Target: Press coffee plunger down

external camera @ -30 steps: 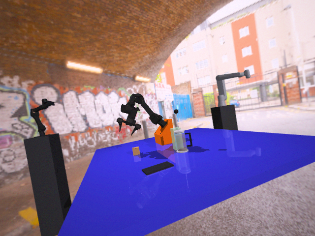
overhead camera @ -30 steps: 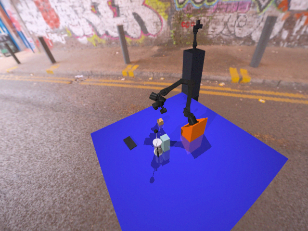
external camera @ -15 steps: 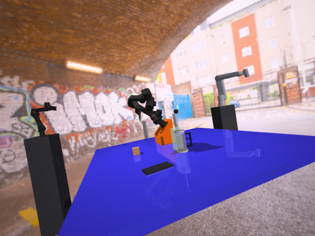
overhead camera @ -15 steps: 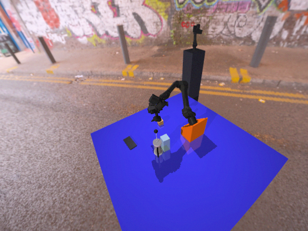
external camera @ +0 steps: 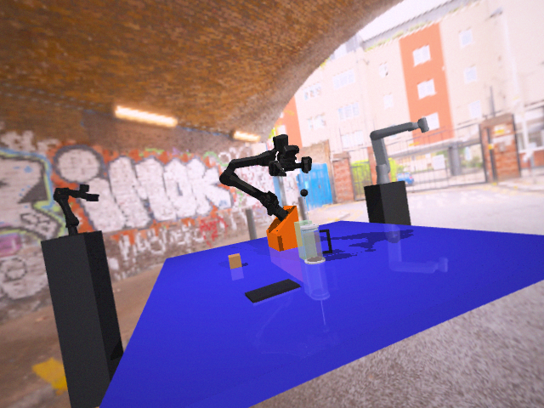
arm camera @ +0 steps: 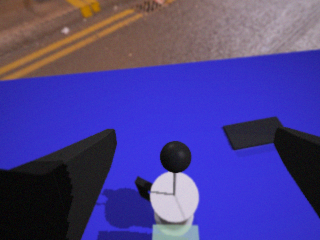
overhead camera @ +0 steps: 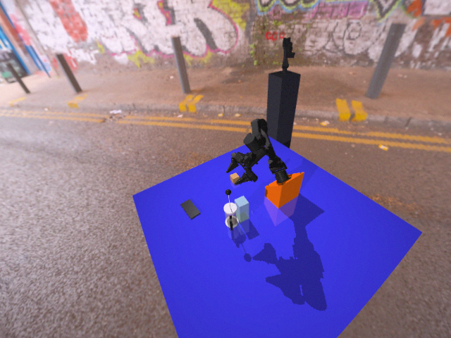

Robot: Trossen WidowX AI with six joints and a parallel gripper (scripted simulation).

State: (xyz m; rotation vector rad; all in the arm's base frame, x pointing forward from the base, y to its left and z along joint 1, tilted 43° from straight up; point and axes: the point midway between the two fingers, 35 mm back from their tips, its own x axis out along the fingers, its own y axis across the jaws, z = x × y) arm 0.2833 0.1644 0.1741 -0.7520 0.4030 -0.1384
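Now: the glass coffee press 30 mm ahead of my gripper tip, 20 mm to the left of it and 220 mm below it. Round my gripper tip: small tan cube (150 mm behind, 300 mm to the right, 330 mm below); then pale teal box (50 mm behind, 10 mm to the left, 270 mm below).
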